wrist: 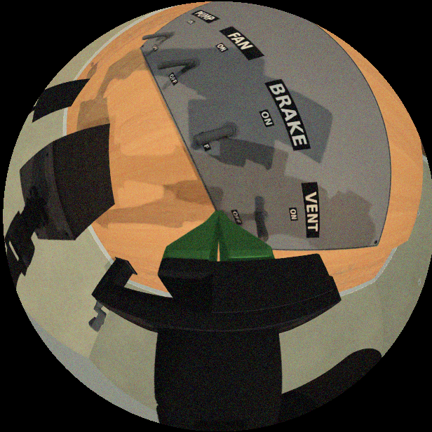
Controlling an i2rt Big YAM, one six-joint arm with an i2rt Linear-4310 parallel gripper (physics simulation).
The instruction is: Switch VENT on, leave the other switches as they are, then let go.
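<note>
The VENT switch lever (261, 218) shows as a dark grey bar on the grey panel (350, 165), between its OFF label (236, 216) and ON label (293, 214). From this angle I cannot tell which way it leans. My gripper (218, 216) is shut and empty. Its green fingertips meet at the panel's near edge, beside the OFF label and left of the VENT lever in the view. The right finger's slope passes close to the lever's lower end; I cannot tell if they touch. The VENT nameplate (310, 210) lies beyond ON.
The BRAKE lever (215, 135), FAN lever (178, 65) and PUMP lever (158, 37) lean towards their OFF sides, further up the panel. The panel lies on a wooden table (135, 160). Dark arm parts and shadows show at the left.
</note>
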